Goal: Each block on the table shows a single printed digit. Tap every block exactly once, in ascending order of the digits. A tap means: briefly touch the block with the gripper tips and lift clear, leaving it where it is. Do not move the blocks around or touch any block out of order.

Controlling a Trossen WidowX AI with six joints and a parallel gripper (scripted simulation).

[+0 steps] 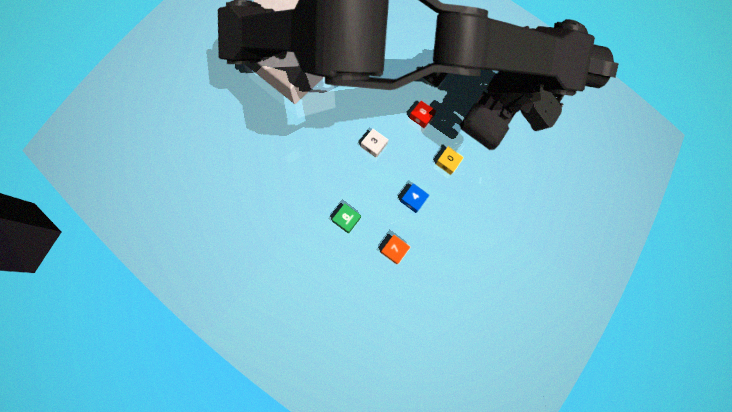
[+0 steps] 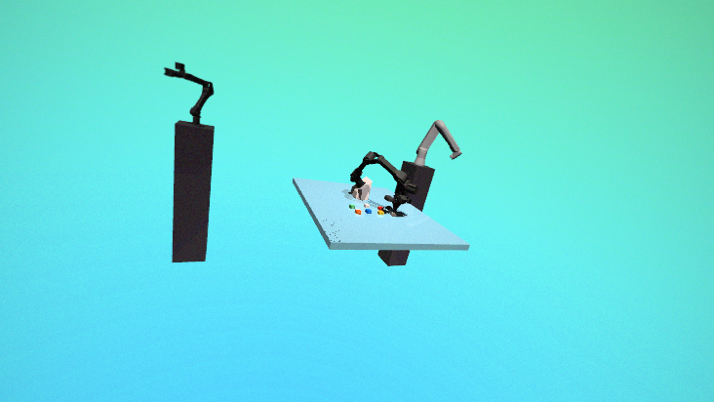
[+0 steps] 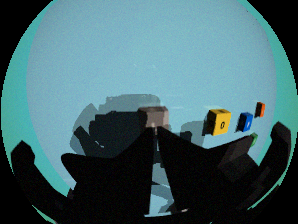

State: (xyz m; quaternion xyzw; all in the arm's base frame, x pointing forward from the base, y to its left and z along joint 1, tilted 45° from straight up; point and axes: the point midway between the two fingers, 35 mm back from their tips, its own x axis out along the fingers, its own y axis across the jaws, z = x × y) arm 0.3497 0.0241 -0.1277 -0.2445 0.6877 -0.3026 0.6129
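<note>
The grey block lies 2 cm below my gripper tip. The rest, counted from my gripper tip: black block (12 cm behind, 4 cm to the left, 2 cm below); yellow block (10 cm to the right, 2 cm below, 1 cm behind); red block (10 cm behind, 5 cm to the right, 2 cm below).
</note>
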